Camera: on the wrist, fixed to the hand. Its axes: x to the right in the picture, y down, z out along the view.
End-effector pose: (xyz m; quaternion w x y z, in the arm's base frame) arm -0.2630 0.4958 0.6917 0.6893 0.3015 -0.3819 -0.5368
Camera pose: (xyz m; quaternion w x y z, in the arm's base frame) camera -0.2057 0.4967 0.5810 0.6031 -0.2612 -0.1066 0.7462
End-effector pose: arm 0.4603 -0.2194 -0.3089 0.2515 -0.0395 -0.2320 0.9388
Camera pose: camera 0.5226 -0.1352 -0.3765 0.8610 0.4559 -0.0859 -0.2083
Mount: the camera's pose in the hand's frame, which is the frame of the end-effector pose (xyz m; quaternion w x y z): -0.0158 -0.0620 -0.1070 0.0229 0.0197 -0.2416 -0.9699
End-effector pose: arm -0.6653 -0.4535 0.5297 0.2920 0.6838 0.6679 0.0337
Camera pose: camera -0.7690 -0.4342 0.5961 0.1873 -0.6182 0.6086 -0.4608
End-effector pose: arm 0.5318 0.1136 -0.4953 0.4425 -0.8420 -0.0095 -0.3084
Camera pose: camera 0.4464 0.0750 -0.4131 0.2747 0.0759 0.9299 0.2326
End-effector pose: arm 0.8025 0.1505 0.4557 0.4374 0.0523 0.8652 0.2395
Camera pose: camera 0.7359 0.0518 0.4925 0.4503 -0.7715 -0.0304 -0.4484
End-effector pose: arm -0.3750 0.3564 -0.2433 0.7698 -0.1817 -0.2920 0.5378
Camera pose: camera -0.2652 0.3233 -0.2922 0.4723 0.4241 -0.3583 -0.6846
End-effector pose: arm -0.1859 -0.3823 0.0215 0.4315 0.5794 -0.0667 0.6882
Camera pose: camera -0.2242 -0.2888 -0.0515 0.6499 0.2527 0.4698 -0.5414
